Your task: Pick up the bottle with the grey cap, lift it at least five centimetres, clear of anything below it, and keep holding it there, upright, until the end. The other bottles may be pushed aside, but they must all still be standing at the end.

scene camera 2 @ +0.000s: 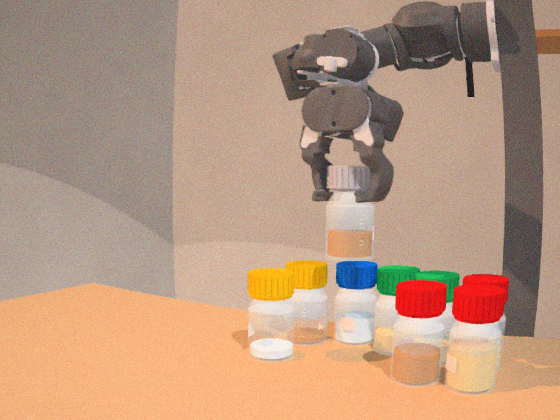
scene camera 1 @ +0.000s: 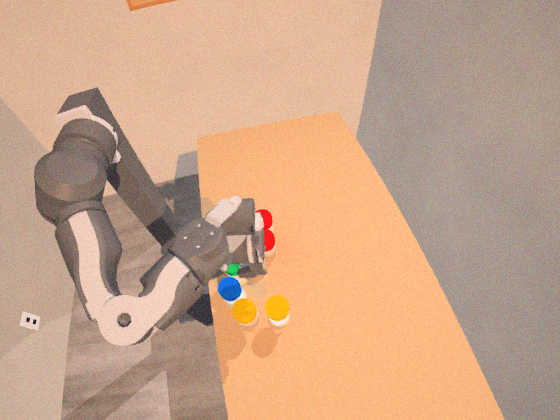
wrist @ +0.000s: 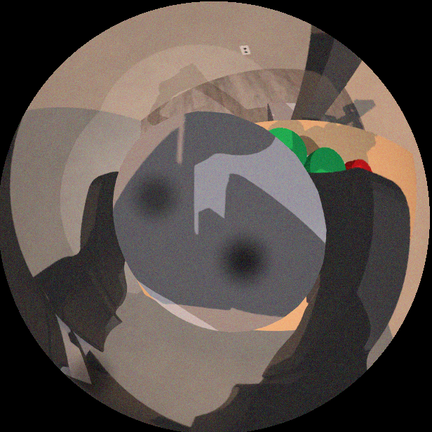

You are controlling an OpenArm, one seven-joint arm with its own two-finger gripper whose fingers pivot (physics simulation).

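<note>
The bottle with the grey cap [scene camera 2: 349,220] [wrist: 215,225] hangs upright in the air, its base about level with the tops of the other bottles' caps in scene camera 2. My gripper [scene camera 2: 349,192] [wrist: 227,227] is shut on it around the cap and neck. In the wrist view the grey cap fills the space between the two dark fingers. In scene camera 1 the hand hides the bottle almost wholly. The bottle's base touches nothing that I can see, and its shadow falls on the table [scene camera 1: 340,300] [scene camera 2: 150,360].
Standing below are two yellow-capped bottles [scene camera 2: 271,315] [scene camera 2: 307,310], a blue-capped bottle [scene camera 2: 355,305], green-capped bottles [scene camera 2: 392,305] and several red-capped bottles [scene camera 2: 419,335] [scene camera 2: 475,345]. In scene camera 1 the hand partly covers the green and red caps.
</note>
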